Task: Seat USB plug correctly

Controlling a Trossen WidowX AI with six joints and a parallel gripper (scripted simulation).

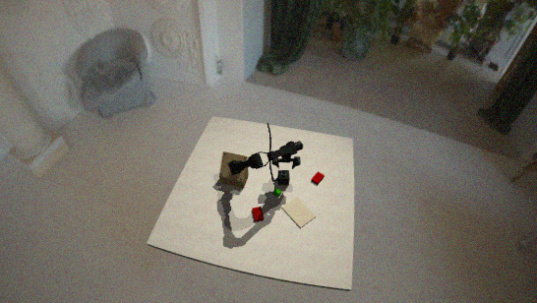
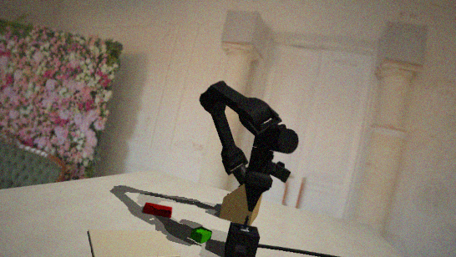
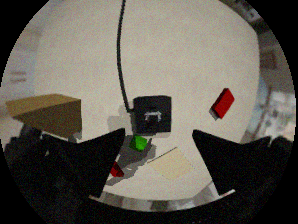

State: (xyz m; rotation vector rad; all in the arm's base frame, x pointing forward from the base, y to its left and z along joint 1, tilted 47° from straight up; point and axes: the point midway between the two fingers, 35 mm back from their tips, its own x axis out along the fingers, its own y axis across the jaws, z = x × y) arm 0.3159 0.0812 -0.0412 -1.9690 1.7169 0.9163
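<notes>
The dark USB plug lies 1 cm behind my gripper tip and 5 cm below it. Round my gripper tip: flat beige plate: 16 cm ahead, 23 cm to the right, 14 cm below; green block: 2 cm behind, 12 cm to the right, 13 cm below.
</notes>
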